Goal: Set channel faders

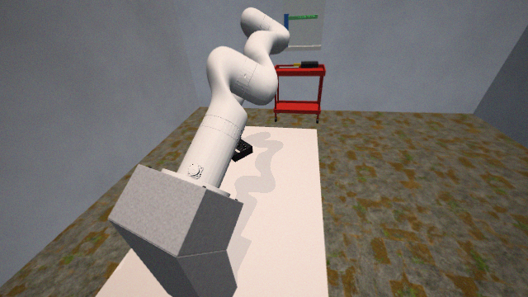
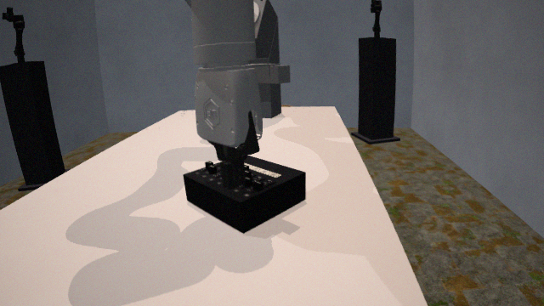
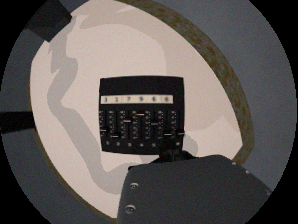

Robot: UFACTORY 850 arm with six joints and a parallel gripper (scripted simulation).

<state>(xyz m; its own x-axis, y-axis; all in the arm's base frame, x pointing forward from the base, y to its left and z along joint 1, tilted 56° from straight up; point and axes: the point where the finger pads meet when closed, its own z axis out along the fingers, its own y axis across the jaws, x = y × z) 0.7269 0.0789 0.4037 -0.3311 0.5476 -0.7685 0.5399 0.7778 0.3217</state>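
Right now the fader cap is 11 cm behind my hand, 3 cm to the right of it and 2 cm below it.
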